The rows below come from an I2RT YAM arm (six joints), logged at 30 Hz.
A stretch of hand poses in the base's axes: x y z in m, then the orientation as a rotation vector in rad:
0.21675, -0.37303, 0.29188, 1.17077, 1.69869, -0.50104
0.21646, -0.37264, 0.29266, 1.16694, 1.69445, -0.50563
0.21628, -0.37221, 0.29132, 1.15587, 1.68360, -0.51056
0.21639, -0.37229, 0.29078, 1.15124, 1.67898, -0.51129
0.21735, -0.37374, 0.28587, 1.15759, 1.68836, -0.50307
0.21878, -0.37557, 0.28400, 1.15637, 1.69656, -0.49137
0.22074, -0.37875, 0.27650, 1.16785, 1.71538, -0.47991
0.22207, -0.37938, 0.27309, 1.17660, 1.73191, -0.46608
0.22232, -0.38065, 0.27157, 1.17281, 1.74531, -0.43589
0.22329, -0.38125, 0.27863, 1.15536, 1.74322, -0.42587
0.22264, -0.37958, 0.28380, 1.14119, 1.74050, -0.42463
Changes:
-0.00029, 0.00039, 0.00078, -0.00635, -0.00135, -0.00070
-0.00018, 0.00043, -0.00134, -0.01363, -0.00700, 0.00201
0.00011, -0.00008, -0.00054, -0.00508, -0.00366, 0.00141
0.00096, -0.00145, -0.00491, 0.01186, 0.00377, 0.00213
0.00143, -0.00183, -0.00187, 0.00865, 0.00044, 0.00825
0.00196, -0.00318, -0.00750, 0.02049, 0.01022, 0.00281
0.00133, -0.00063, -0.00341, 0.01910, 0.00703, 0.00489
0.00025, -0.00127, -0.00152, 0.01895, -0.00488, 0.01898
0.00097, -0.00060, 0.00706, -0.00565, -0.00874, 0.01496
-0.00065, 0.00167, 0.00517, -0.00859, -0.00451, 0.00898

